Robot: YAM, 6 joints.
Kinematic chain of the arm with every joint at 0, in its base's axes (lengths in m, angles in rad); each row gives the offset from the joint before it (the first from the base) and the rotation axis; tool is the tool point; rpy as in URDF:
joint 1: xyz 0 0 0.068 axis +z
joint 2: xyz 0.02 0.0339 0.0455 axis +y
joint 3: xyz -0.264 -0.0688 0 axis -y
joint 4: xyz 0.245 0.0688 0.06 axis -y
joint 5: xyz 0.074 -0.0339 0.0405 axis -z
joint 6: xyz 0.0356 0 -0.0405 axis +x
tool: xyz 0 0 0 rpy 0 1.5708 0
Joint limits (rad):
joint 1: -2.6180..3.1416
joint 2: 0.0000..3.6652
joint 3: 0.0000..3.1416
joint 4: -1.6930..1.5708
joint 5: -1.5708..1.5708
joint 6: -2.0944..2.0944
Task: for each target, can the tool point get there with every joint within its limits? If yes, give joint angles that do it. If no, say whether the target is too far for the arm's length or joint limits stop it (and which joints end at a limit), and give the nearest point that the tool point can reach.
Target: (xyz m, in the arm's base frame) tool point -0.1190 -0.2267 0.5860
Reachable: yes | joints 0.9698 0.6062 2.3053 -0.4976 1.0063 0.5603
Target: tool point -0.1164 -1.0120 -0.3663
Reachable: no: too far | nearest point -0.0667 -0.5803 -0.1575 | short by 0.482 m
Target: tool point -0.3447 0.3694 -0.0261
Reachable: yes | joints 2.3438 2.8818 2.2356 -0.9408 0.3210 0.0132
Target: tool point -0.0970 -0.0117 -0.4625
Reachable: no: joint limits stop it (at a limit: joint 1, joint 2) | nearest point -0.1317 -0.0029 -0.3608 | short by 0.108 m
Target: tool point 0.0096 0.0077 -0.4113
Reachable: no: joint limits stop it (at a limit: joint 2) | nearest point 0.0484 0.0388 -0.3286 | short by 0.097 m
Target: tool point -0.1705 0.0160 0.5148
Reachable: yes | joints 0.0980 0.3432 1.2758 1.0746 -1.1593 0.7669
